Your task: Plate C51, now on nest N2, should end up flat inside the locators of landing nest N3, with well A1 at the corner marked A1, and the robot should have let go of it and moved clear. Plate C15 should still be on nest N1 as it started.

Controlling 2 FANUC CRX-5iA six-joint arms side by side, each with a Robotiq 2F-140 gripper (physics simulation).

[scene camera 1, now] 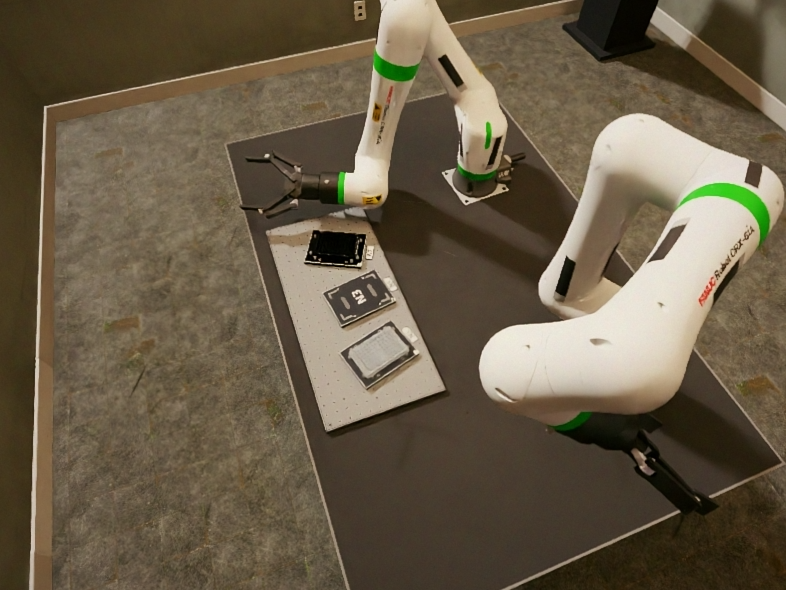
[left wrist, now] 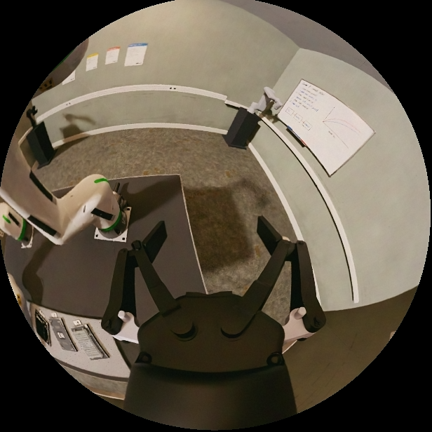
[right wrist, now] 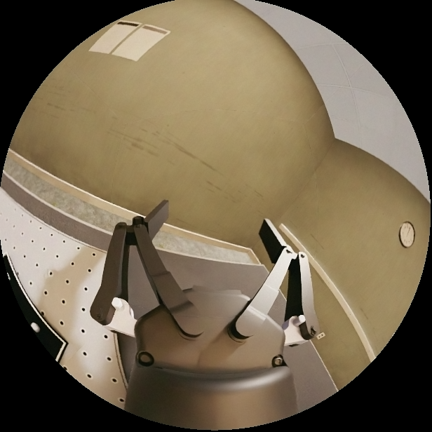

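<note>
Landing nest N3 [scene camera 1: 359,296] [left wrist: 62,334] is in the middle of a row of three, bare, its locators showing. A black plate [scene camera 1: 337,245] [left wrist: 42,325] sits on the nest nearer the back; a clear plate [scene camera 1: 379,351] [left wrist: 90,343] lies on the nest nearer the front. Both look flat. I cannot tell which is C51 and which C15; their labels are unreadable. My left gripper [scene camera 1: 703,502] [left wrist: 210,226] is open and empty, far from the nests at the lower right in scene camera 1. My right gripper [scene camera 1: 247,182] [right wrist: 215,217] is open and empty, behind and left of the black plate.
The perforated pale board [scene camera 1: 339,406] [right wrist: 75,300] carries the nests and lies on the dark table [scene camera 1: 438,482]. White tags [scene camera 1: 390,283] stand beside the nests. The right arm [scene camera 1: 396,107] reaches over the back, the left arm [scene camera 1: 590,355] stands to the right of the board.
</note>
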